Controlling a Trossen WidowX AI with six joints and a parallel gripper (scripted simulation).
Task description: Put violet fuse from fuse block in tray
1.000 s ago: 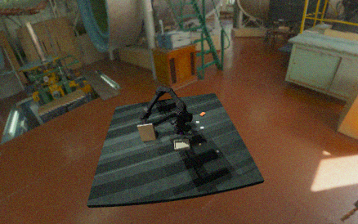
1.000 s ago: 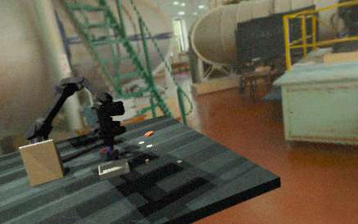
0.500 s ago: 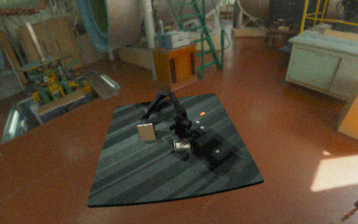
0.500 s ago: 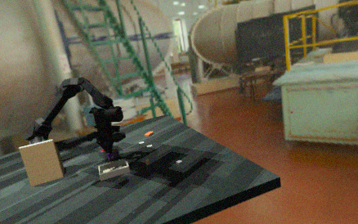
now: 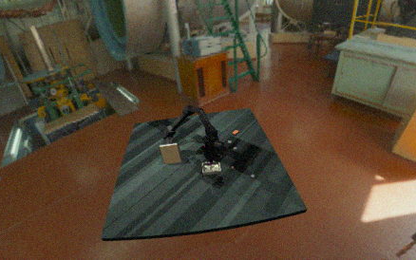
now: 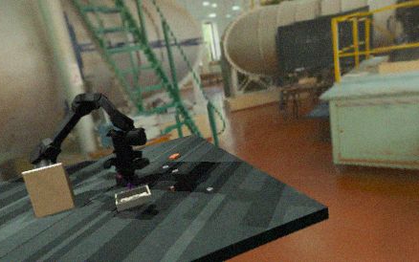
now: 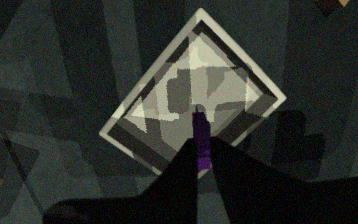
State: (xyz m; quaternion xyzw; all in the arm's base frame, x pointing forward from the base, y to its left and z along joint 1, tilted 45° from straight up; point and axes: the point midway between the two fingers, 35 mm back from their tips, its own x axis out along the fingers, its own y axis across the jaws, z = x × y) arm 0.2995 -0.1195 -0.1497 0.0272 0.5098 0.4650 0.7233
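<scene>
Now: the violet fuse 10 mm below my gripper tip. Also, from my gripper tip: pale tray: 70 mm below.
</scene>
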